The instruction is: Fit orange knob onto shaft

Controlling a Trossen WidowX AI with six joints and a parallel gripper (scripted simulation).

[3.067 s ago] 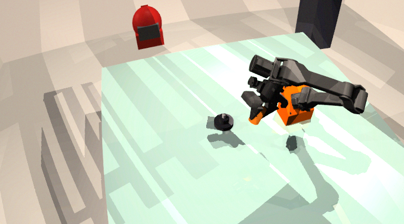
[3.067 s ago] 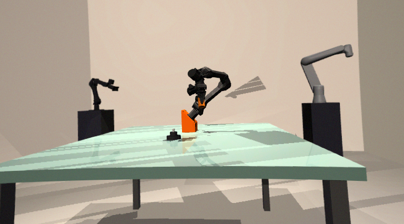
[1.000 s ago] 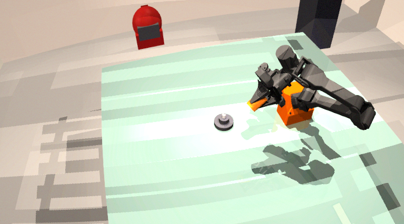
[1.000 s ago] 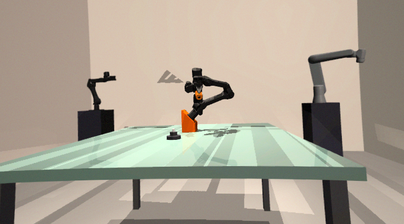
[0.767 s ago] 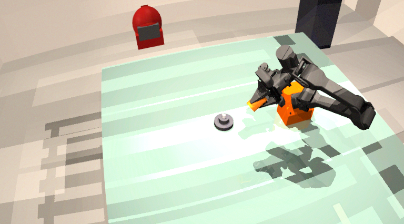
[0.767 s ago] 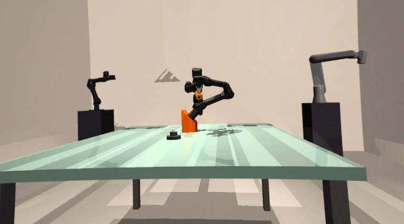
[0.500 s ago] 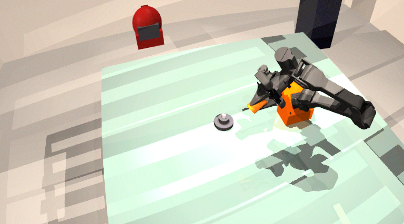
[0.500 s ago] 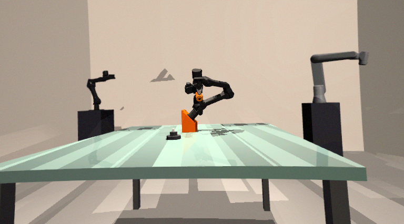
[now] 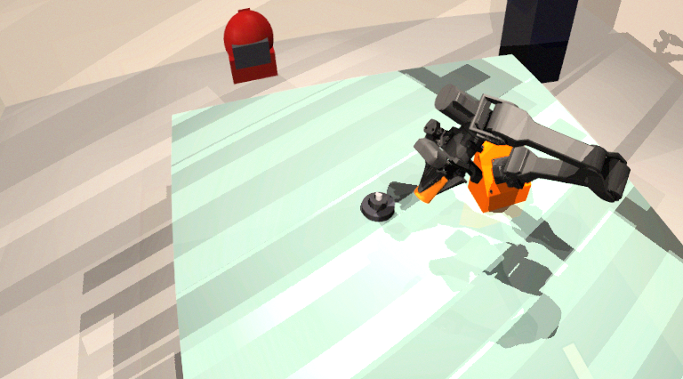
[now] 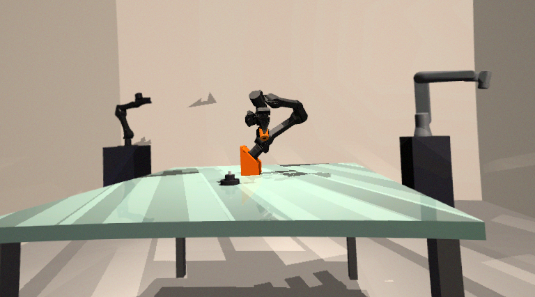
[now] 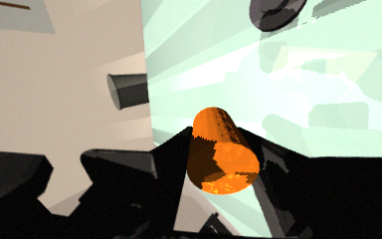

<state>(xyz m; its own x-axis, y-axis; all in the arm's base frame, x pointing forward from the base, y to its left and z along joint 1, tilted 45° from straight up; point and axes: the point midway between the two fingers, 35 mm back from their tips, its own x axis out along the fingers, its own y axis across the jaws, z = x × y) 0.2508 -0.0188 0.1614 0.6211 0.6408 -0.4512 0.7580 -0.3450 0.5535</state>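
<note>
The orange knob lies 3 cm above my gripper tip, 2 cm behind it and 1 cm to the right of it. From my gripper tip the other things lie so: pedestal 18 cm below, 16 cm to the right, 5 cm ahead.
</note>
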